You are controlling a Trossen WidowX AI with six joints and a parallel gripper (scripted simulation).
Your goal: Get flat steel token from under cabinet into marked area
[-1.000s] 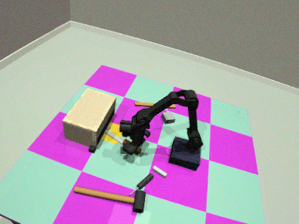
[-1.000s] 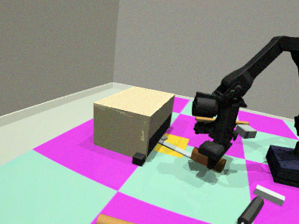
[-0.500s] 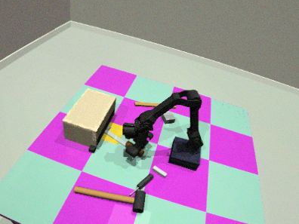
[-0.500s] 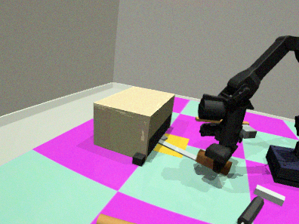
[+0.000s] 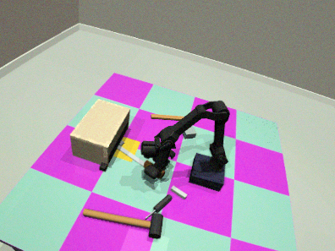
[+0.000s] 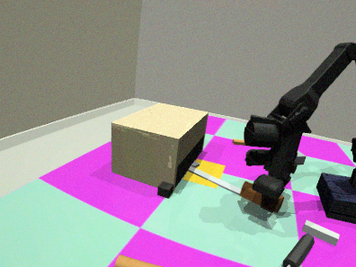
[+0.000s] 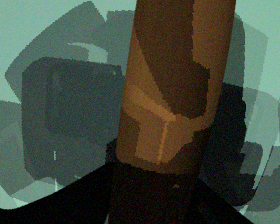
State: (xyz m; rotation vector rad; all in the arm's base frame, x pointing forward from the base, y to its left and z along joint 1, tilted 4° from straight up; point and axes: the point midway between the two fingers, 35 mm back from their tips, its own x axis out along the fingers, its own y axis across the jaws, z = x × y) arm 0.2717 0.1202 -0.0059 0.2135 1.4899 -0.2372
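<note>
Right now the black-handled screwdriver is 19 cm to the left of my gripper tip, 6 cm behind it and 1 cm above it. Round my gripper tip: grey bar (13 cm behind, 7 cm to the left); grey block (35 cm to the right, 8 cm behind, 1 cm above); grey steel token (25 cm ahead, 10 cm to the right).
</note>
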